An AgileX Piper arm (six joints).
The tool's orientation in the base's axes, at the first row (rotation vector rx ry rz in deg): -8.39, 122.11, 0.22
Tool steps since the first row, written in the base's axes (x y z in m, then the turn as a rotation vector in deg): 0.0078, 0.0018, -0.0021, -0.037, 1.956, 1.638; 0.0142, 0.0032, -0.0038, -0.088, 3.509, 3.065; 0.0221, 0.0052, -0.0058, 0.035, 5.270, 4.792; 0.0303, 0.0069, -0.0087, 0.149, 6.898, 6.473; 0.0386, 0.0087, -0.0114, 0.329, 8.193, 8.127
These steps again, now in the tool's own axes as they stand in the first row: -0.0025, 0.0011, 0.0078, -1.563, 1.856, -0.790; -0.0046, 0.0019, 0.0142, -2.899, 3.324, -1.504; -0.0073, 0.0031, 0.0220, -4.601, 4.964, -2.219; -0.0094, 0.0041, 0.0306, -6.247, 6.476, -2.924; -0.0117, 0.0052, 0.0391, -7.869, 7.651, -3.581
